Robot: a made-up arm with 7 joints.
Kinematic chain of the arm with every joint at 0, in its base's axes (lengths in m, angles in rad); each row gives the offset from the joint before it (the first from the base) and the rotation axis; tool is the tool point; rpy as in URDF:
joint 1: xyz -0.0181 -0.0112 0.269 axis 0 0.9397 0.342
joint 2: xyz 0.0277 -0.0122 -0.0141 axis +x
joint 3: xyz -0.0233 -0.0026 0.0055 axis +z
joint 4: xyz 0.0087 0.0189 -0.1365 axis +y
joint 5: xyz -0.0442 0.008 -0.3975 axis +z
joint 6: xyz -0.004 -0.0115 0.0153 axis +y
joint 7: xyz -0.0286 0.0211 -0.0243 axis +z
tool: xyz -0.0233 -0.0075 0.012 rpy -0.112 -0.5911 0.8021
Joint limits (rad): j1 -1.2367..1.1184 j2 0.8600..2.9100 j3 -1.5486..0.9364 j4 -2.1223..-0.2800 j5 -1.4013..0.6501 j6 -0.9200..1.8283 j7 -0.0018..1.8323
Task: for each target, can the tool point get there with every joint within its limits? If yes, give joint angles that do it. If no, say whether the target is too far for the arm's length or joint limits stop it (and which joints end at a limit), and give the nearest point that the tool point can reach.
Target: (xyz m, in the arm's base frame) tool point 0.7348 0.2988 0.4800
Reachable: no: too far | nearest point 0.4888 0.1995 0.3941 | short by 0.279 m
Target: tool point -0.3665 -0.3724 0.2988
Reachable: no: joint limits stop it (at a limit: joint 1, joint 2, joint 3, joint 5, joint 7) | nearest point -0.2631 -0.3258 0.4376 | short by 0.179 m
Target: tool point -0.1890 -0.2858 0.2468
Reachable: no: joint limits stop it (at a limit: joint 1, joint 3, joint 4, joint 5, joint 7) | nearest point -0.1445 -0.3251 0.3623 | short by 0.130 m
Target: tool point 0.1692 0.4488 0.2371
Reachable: yes | joints 0.5917 1.6219 0.1916 -0.9349 -0.6114 0.2032 0.8992
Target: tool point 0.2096 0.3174 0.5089
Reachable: yes | joints -0.4520 1.7080 0.2710 -0.9601 -0.6764 1.3782 1.5626
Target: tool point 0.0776 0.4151 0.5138
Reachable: yes | joints -0.3880 1.9378 0.3600 -0.4884 0.3578 0.4345 1.2645
